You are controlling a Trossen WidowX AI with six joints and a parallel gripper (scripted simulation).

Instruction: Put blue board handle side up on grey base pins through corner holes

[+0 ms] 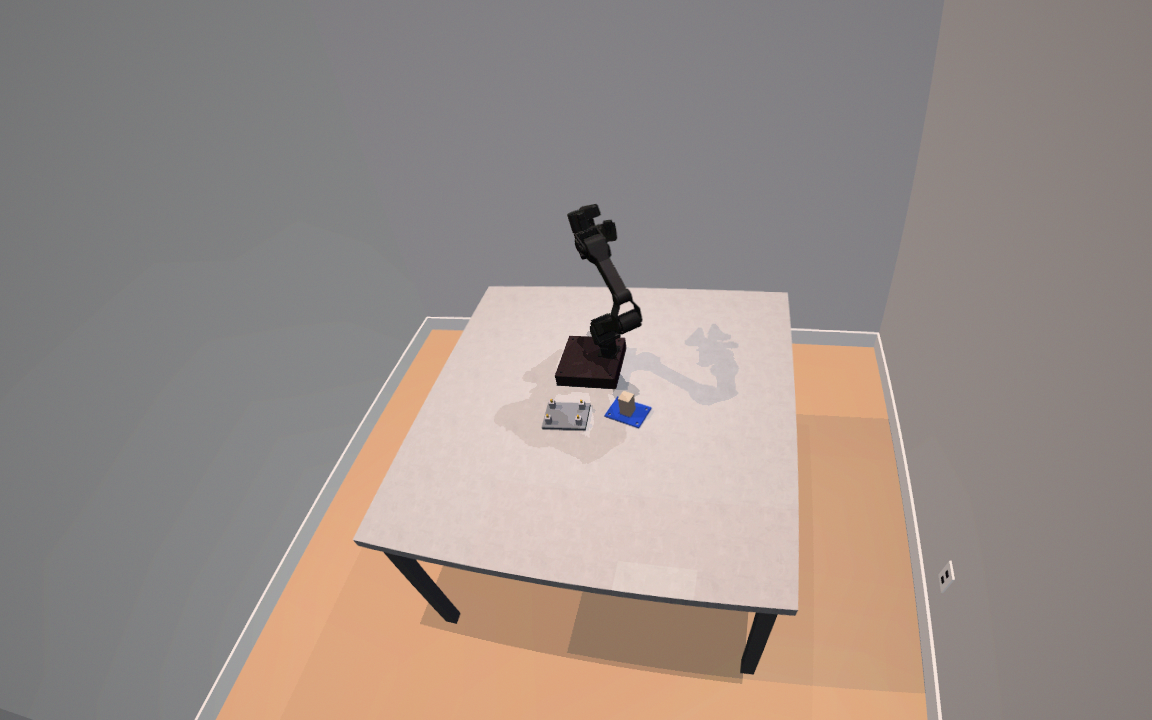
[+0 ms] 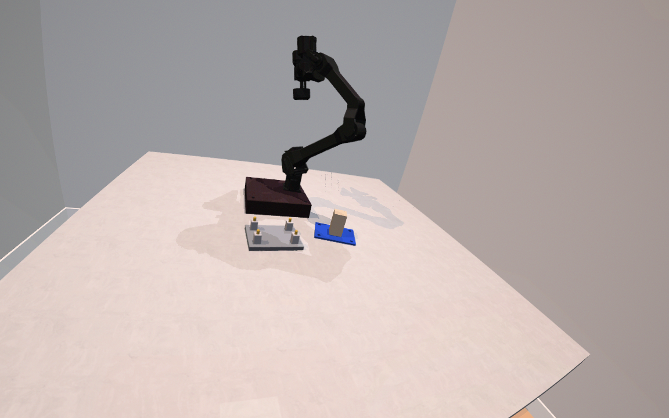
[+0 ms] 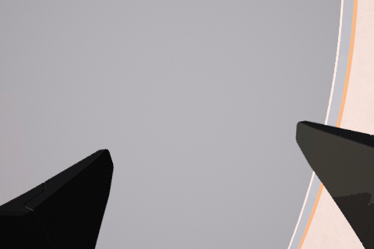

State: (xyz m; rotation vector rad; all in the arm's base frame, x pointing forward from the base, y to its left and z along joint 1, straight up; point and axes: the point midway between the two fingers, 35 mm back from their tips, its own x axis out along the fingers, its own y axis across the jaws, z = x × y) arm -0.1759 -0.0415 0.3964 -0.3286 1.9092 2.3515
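Now: the blue board 43 cm ahead of my gripper tip, 18 cm to the left of it and 42 cm below it. From my gripper tip the other things lie so: grey base 49 cm ahead, 1 cm to the right, 43 cm below.
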